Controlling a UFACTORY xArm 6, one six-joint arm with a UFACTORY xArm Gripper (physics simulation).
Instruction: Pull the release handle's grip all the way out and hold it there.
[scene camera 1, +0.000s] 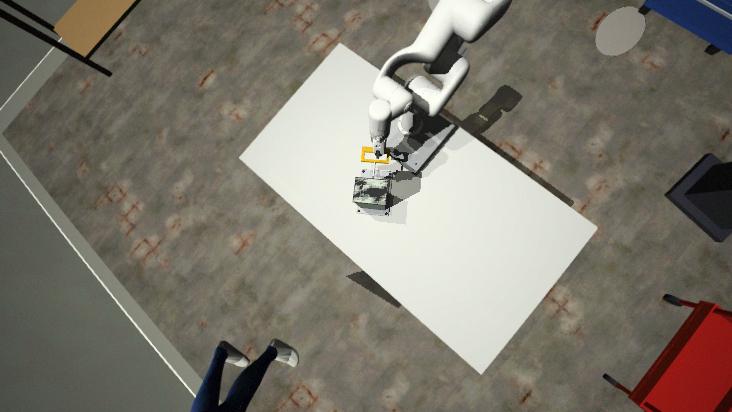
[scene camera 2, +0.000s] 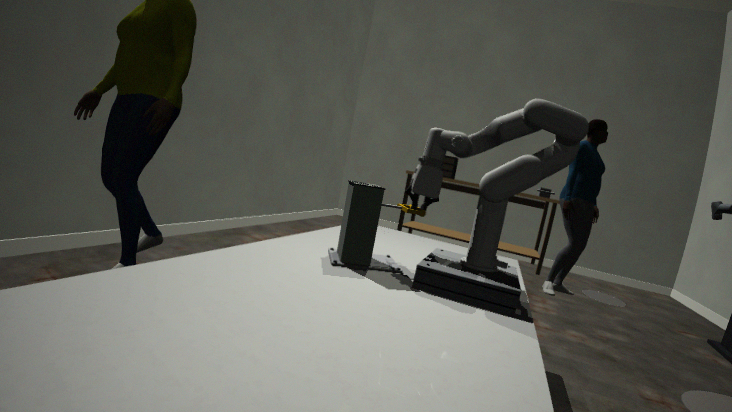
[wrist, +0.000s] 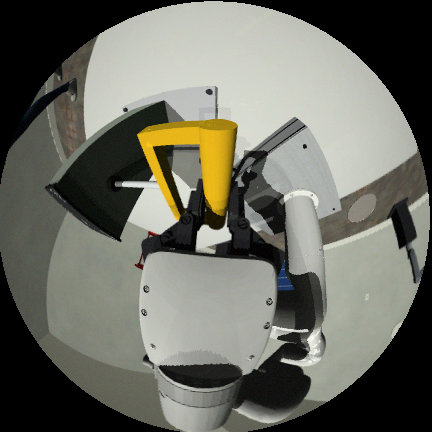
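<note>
The release handle is a yellow rectangular loop with a thick round grip on its outer side. A thin pale rod joins it to the tall dark green box. A length of rod shows between the box and the loop. My gripper is shut on the grip, one dark finger on each side; the inner finger reaches into the loop. The rod's far end inside the box is hidden.
The box stands on a bolted plate on the white table. My arm's base is close beside it. Two people stand beyond the table; a red cart is on the floor.
</note>
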